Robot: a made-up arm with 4 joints. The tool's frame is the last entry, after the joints.
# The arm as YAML. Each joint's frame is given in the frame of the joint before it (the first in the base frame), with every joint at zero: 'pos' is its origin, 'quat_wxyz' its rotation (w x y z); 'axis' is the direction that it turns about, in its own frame. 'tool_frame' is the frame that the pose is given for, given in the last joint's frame.
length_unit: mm
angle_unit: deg
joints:
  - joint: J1
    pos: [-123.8, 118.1, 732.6]
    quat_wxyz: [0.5, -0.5, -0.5, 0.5]
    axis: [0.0, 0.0, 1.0]
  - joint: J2
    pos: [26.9, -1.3, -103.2]
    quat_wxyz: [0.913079, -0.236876, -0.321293, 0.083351]
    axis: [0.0, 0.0, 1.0]
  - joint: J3
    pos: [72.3, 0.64, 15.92]
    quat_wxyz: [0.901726, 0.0, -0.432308, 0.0]
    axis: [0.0, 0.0, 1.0]
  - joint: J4
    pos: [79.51, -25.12, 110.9]
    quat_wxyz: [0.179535, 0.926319, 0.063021, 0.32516]
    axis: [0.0, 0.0, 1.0]
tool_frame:
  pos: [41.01, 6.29, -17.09]
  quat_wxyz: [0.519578, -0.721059, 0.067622, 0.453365]
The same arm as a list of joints. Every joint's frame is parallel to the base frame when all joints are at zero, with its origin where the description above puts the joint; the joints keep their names.
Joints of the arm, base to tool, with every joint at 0 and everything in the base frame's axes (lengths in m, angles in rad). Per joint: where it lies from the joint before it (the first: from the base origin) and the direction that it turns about. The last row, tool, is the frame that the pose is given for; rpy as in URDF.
J1: axis -1 0 0 xyz -0.1238 0.1181 0.7326
J2: axis -0.681321 -0.62622 -0.379012 xyz 0.1032 0.0269 0.0013
J3: axis 0 -1 0 xyz -0.0501 0.0464 -0.0286
J4: axis -0.687977 0.724076 -0.048998 xyz -0.0817 -0.1109 -0.0167
tool: xyz -0.0144 -0.0385 -0.0180 rpy 0.0000 0.0000 -1.5708

